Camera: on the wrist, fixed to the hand. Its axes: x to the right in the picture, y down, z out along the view.
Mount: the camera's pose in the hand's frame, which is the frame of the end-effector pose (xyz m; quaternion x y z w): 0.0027 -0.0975 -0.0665 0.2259 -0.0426 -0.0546 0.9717
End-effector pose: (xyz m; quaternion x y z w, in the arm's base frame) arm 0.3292 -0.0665 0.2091 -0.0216 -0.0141 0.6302 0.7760
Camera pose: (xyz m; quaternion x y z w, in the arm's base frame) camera 0.4283 -0.0849 0.1477 0.1819 0.0944 0.5741 0.7927
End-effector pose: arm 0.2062 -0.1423 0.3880 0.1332 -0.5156 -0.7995 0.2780
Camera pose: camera 0.2073 -0.1632 0.2718 0.1863 -0.6862 -0.6812 0.1744
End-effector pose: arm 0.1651 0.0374 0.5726 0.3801 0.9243 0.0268 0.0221
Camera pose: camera 0.0907 -0.0321 0.6324 -0.3250 -0.9240 0.2002 0.0236
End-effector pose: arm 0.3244 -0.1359 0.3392 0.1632 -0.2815 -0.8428 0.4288
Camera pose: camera 0.2957 -0.1141 0.2268 0.2349 -0.4733 -0.7857 0.3218
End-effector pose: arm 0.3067 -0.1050 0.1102 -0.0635 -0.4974 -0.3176 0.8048
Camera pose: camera 0.3021 -0.2111 0.0586 0.1337 -0.5928 -0.2375 0.7578
